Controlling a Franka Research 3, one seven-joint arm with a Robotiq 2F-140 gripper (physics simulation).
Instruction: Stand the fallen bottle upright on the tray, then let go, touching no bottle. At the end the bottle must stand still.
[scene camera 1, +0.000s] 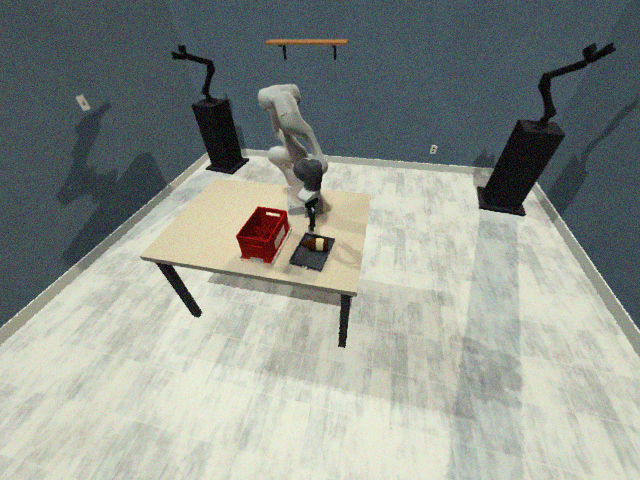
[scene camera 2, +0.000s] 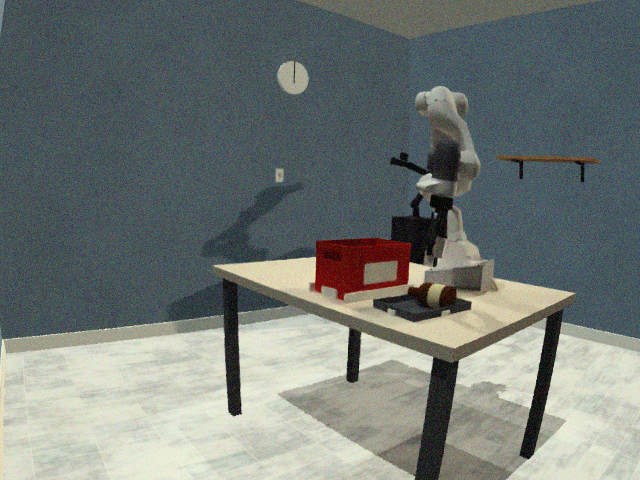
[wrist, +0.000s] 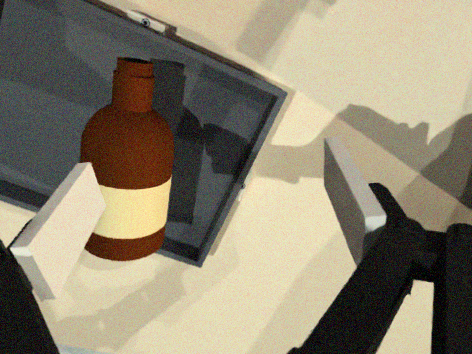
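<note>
The brown bottle (scene camera 1: 320, 244) (scene camera 2: 439, 295) (wrist: 127, 155) with a cream label lies on its side on the dark tray (scene camera 1: 306, 259) (scene camera 2: 408, 311) (wrist: 40, 120). In scene camera 1 its neck points left, towards the red crate. Its base end reaches the tray's rim. My gripper (scene camera 1: 312, 228) (scene camera 2: 435, 260) (wrist: 208, 173) is open and empty, above the table on the robot's side of the tray, higher than the bottle. In the wrist view the bottle shows left of the middle between the fingers, and the left pad covers part of its lower left side.
A red crate (scene camera 1: 254, 250) (scene camera 2: 336, 268) stands beside the tray, on the neck side of the bottle, held by pale strips at its foot. The robot's base (scene camera 2: 454, 276) stands at the back of the table (scene camera 1: 196, 227) (scene camera 2: 268, 279). Two black pedestals with small arms stand on the floor behind.
</note>
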